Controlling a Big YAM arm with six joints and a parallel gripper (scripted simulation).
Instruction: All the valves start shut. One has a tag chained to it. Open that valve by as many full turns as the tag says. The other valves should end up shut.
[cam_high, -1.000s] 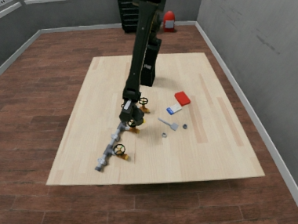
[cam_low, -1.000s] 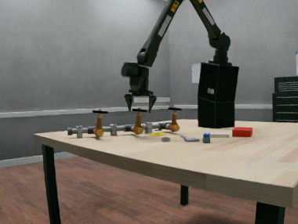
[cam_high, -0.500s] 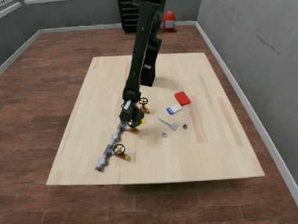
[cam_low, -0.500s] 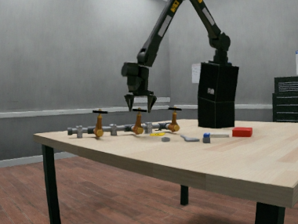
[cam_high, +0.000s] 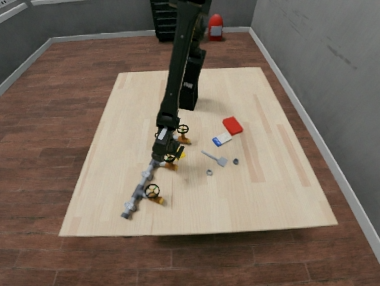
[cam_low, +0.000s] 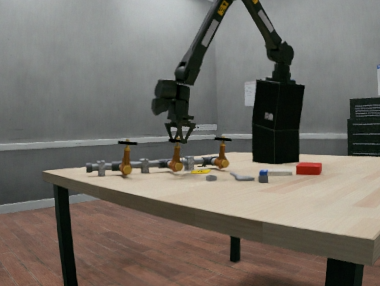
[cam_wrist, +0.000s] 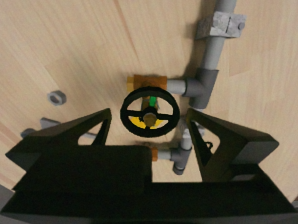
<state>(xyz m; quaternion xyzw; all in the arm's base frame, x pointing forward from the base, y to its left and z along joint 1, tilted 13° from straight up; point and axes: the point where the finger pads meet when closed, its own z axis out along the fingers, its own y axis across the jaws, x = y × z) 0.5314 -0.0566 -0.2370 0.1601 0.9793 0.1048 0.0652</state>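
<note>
My gripper is now 9 cm past the yellow tag, 2 cm to the right of it and 12 cm above it. Round my hand: blue-and-white block (18 cm behind, 30 cm to the left, 11 cm below); then grey flat tool (5 cm behind, 25 cm to the left, 11 cm below); then grey part (2 cm behind, 35 cm to the left, 11 cm below).
</note>
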